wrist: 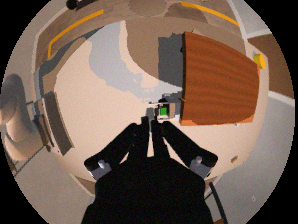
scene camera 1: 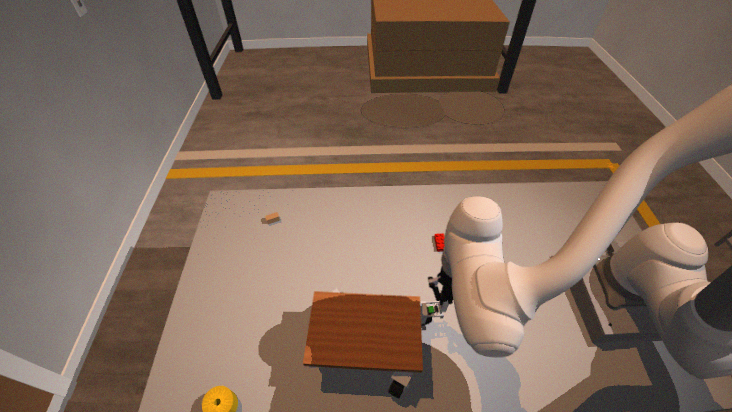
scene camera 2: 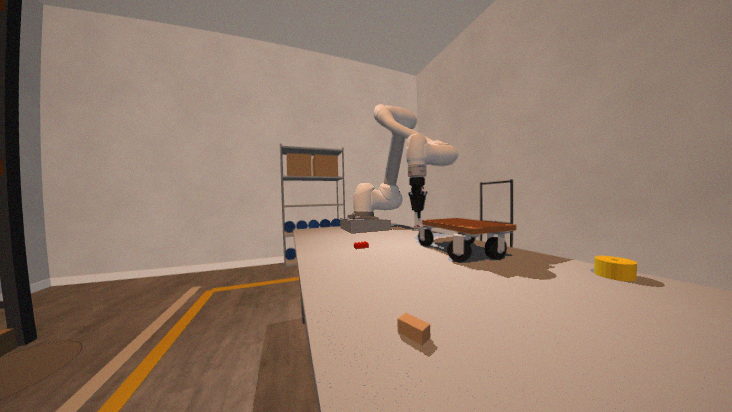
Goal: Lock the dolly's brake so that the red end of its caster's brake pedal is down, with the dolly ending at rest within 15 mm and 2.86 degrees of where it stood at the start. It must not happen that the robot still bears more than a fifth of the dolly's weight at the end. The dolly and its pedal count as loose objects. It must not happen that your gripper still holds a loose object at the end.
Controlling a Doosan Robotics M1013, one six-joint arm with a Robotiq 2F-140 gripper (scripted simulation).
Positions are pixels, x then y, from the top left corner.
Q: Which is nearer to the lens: the small tan block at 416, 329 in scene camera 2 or the yellow spool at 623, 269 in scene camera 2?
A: The small tan block.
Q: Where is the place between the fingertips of the gripper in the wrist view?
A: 150, 113
